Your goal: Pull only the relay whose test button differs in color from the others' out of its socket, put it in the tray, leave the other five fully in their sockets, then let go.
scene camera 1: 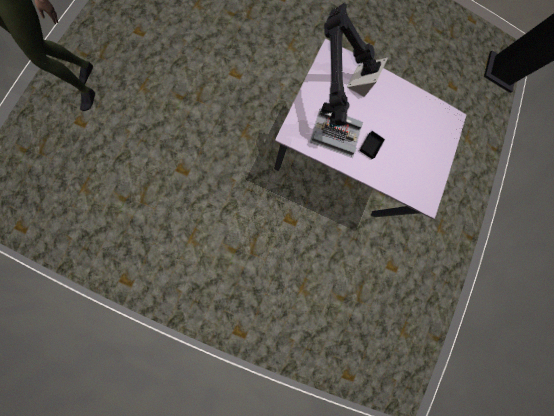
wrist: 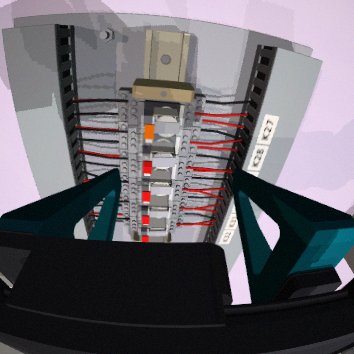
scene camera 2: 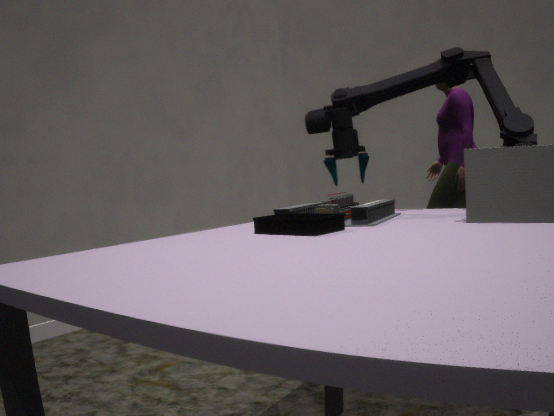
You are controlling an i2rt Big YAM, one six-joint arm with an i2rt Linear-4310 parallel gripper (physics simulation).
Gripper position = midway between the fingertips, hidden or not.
Observation:
In view: my gripper (scene camera 2: pixel 349 184), a grey panel (wrist: pixel 219 60) and a tan end block (wrist: pixel 142 87).
My gripper shows as well in the wrist view (wrist: pixel 176 176).

